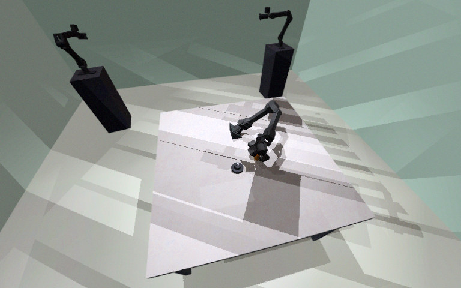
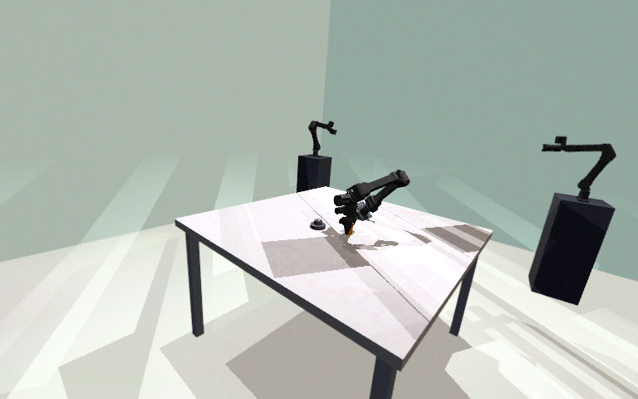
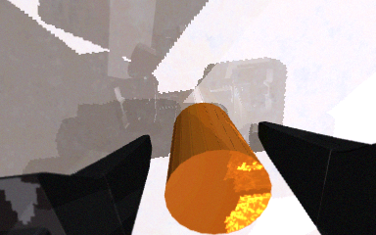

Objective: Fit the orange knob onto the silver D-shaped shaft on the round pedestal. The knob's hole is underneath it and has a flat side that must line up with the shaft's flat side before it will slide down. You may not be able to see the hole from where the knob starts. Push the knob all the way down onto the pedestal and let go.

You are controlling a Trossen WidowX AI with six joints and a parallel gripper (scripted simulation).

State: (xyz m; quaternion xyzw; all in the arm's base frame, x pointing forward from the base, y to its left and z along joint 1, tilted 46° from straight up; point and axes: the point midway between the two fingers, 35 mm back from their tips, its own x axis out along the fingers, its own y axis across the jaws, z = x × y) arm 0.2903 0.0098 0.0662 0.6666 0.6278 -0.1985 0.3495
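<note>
The orange knob lies 30 mm above my gripper tip. From my gripper tip the other things lie so: dark round pedestal (170 mm to the right, 30 mm ahead, 20 mm above).
</note>
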